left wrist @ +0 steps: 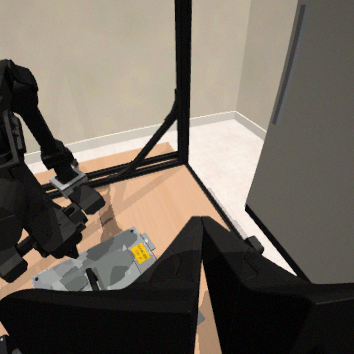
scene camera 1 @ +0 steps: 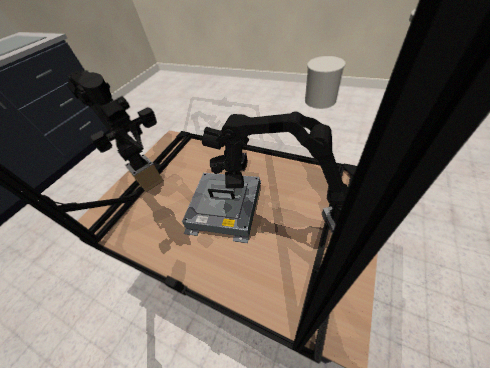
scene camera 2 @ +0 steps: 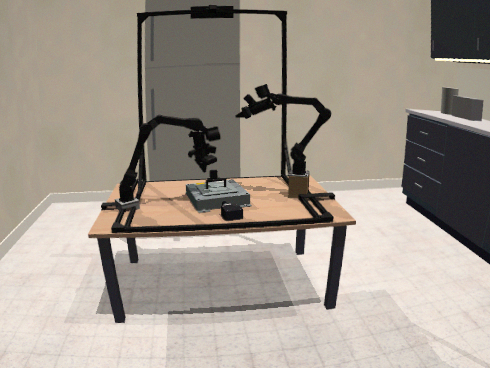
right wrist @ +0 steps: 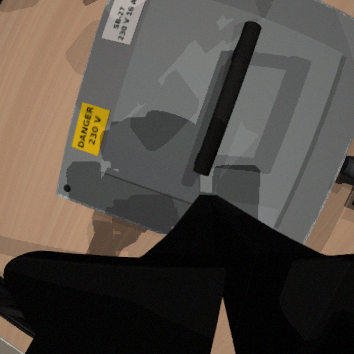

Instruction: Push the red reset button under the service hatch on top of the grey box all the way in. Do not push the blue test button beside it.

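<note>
The grey box (scene camera 1: 212,228) (scene camera 2: 212,201) (right wrist: 94,82) sits on the table. Its hatch (scene camera 1: 203,206) (right wrist: 150,65) lies flat on top, closed. The hatch's black handle (scene camera 1: 221,193) (scene camera 2: 216,180) (left wrist: 93,279) (right wrist: 227,100) stands up from it. The red and blue buttons do not show in any view. My right gripper (scene camera 1: 234,186) (scene camera 2: 203,170) (right wrist: 206,203) is shut and empty. It points down over the box, beside one end of the handle in the right wrist view; contact cannot be told. My left gripper (scene camera 2: 238,116) (left wrist: 199,223) is shut and empty, held high away from the box.
The box carries a yellow danger label (scene camera 1: 228,222) (left wrist: 140,253) (right wrist: 91,129) and a white label (scene camera 1: 201,219) (right wrist: 123,20). A black block (scene camera 2: 232,211) stands at the table's near edge in scene camera 2. Black frame rails edge the wooden table (scene camera 1: 250,280) (scene camera 2: 165,215).
</note>
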